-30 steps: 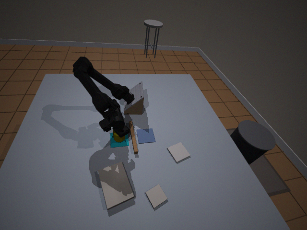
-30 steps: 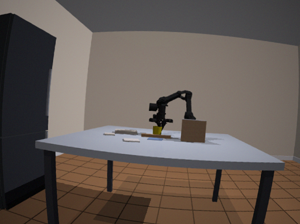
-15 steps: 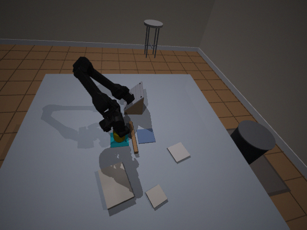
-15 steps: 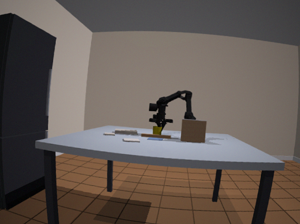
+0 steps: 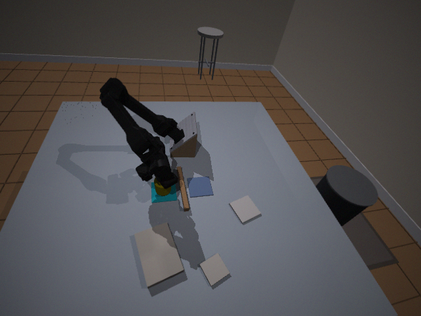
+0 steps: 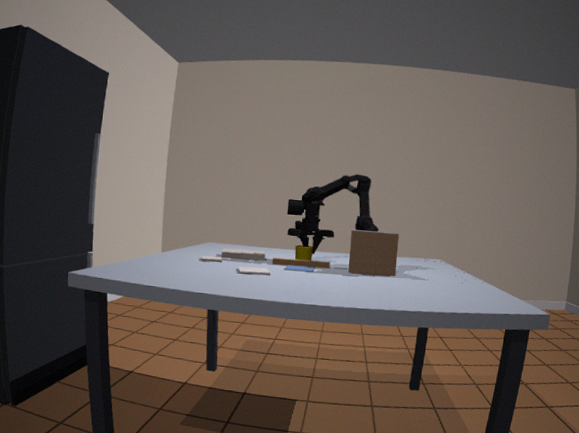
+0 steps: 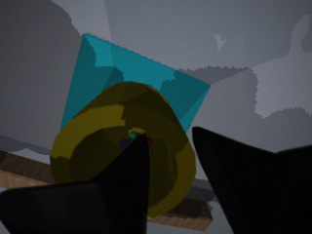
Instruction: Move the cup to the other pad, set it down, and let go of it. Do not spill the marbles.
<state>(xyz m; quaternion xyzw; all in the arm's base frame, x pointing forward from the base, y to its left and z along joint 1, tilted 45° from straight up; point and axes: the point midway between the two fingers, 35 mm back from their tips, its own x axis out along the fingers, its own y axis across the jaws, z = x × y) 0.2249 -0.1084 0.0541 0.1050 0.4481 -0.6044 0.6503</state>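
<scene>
Now: gripper tip 20 mm short of the yellow cup, 10 mm to the right of it and 10 mm above it. From my gripper tip the other things lie so: blue pad (30 mm ahead, 170 mm to the left, 50 mm below); then teal pad (30 mm ahead, 10 mm to the left, 50 mm below); then wooden bar (30 mm ahead, 90 mm to the left, 40 mm below).
</scene>
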